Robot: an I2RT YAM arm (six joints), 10 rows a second.
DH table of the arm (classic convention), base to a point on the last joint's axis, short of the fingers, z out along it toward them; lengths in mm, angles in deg. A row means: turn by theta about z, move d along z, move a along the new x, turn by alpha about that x. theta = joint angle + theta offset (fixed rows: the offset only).
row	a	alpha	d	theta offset
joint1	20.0	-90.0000	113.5	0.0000
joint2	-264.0	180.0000	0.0	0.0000
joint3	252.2	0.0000	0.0	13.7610
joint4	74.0	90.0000	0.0	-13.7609
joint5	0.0	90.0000	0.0	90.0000
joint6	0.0	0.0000	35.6	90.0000
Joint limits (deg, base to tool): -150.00..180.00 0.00..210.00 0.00..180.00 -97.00..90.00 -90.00..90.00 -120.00..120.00
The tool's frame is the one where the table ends.
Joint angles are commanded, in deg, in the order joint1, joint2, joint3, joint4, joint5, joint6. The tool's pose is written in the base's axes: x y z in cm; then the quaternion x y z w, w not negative. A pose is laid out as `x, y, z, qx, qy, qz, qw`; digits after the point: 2 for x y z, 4 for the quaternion.
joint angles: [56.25 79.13 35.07 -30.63 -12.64 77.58]
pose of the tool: 11.39, 18.45, 14.06, -0.1679, -0.9708, -0.1646, 0.0485
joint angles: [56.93 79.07 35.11 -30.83 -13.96 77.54]
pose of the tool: 11.09, 18.60, 14.11, -0.1602, -0.9709, -0.1677, 0.0602
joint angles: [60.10 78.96 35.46 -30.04 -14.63 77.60]
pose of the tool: 10.15, 19.45, 14.35, -0.1313, -0.9730, -0.1779, 0.0663
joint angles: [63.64 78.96 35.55 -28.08 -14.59 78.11]
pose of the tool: 9.10, 20.38, 14.50, -0.1030, -0.9738, -0.1918, 0.0661
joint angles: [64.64 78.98 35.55 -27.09 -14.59 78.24]
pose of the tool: 8.82, 20.70, 14.56, -0.0944, -0.9733, -0.1989, 0.0652
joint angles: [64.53 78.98 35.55 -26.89 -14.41 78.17]
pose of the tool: 8.88, 20.71, 14.57, -0.0948, -0.9731, -0.2002, 0.0629
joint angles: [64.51 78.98 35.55 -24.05 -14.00 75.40]
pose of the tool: 9.13, 21.15, 14.75, -0.0687, -0.9713, -0.2230, 0.0459
